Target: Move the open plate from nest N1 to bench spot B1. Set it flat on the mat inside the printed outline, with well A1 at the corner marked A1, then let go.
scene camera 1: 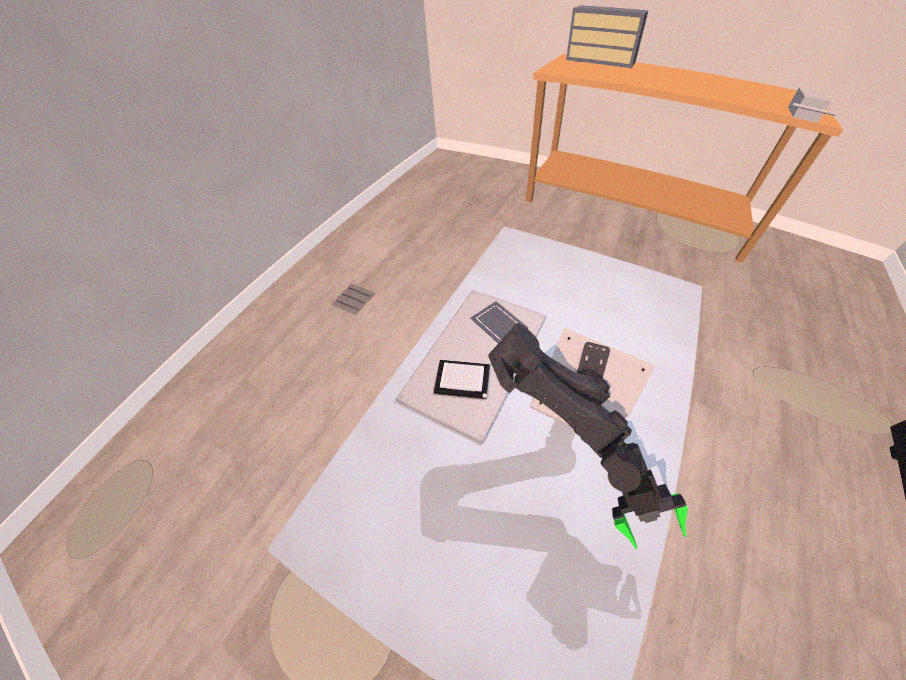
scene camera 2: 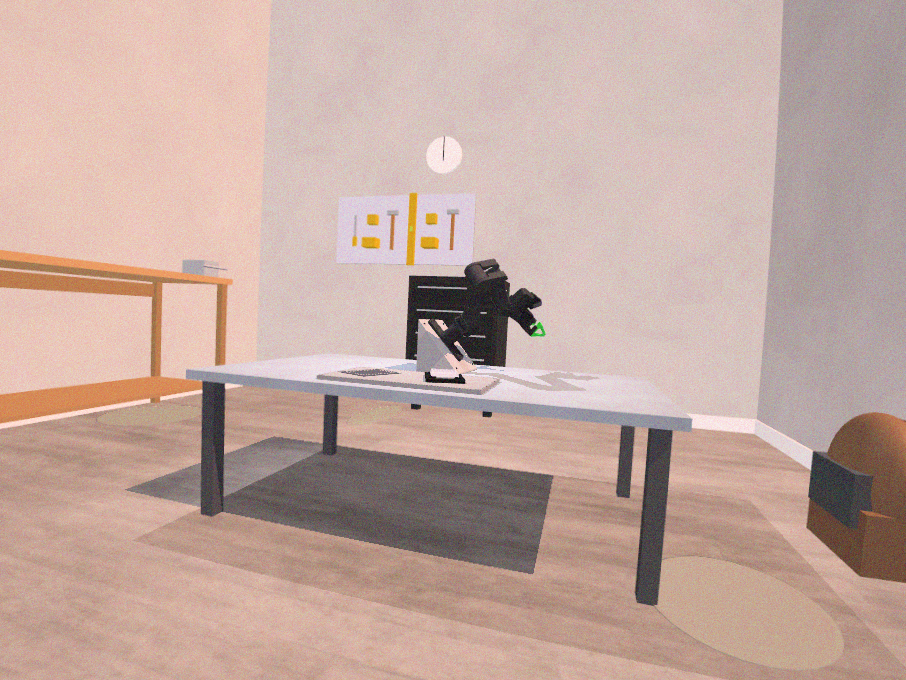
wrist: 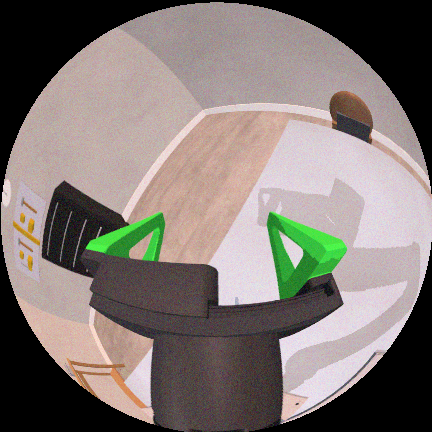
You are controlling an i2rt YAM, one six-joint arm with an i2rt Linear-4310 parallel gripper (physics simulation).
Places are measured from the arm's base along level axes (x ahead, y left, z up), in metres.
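Pixels of known places: gripper, fingertip midpoint: [scene camera 1: 660, 541] [scene camera 2: 539, 329] [wrist: 215, 217]; arm's base, origin of the base link: [scene camera 1: 588, 378] [scene camera 2: 445, 340].
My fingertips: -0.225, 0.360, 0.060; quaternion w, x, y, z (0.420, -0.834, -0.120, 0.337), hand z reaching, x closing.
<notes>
For each thing: its top centre in the pictures, then the offset to it from my fingertips, as dx, dy, dz. Level surfaces: height alone.
- white well plate, middle of its top: [scene camera 1: 462, 375] [scene camera 2: 444, 371] +0.577, -0.271, -0.142
- beige board, middle of its top: [scene camera 2: 412, 376] [scene camera 1: 476, 354] +0.575, -0.378, -0.167
- dark mat with a dashed white outline, its level: dz -0.166
- white table, its level: dz -0.181
The white well plate [scene camera 1: 462, 377] sits in a black nest [scene camera 1: 438, 387] [scene camera 2: 444, 379] on a beige board [scene camera 1: 471, 427] [scene camera 2: 398, 380]. The dark mat with a dashed white outline [scene camera 1: 496, 319] [scene camera 2: 371, 371] lies at the board's far end in scene camera 1; the arm covers one edge of it. The corner label A1 is too small to read. My gripper [scene camera 1: 659, 541] [scene camera 2: 539, 330] [wrist: 215, 217] is open and empty. It hangs high near the table's edge, well away from the plate. The plate does not show in the wrist view.
The arm's base stands on a slanted beige panel [scene camera 1: 635, 373] beside the board. The arm's shadow falls across the white table [scene camera 1: 365, 527] [scene camera 2: 278, 369] [wrist: 310, 145]. An orange workbench [scene camera 1: 695, 86] and a black drawer cabinet [scene camera 2: 439, 292] [wrist: 75, 225] stand off the table.
</notes>
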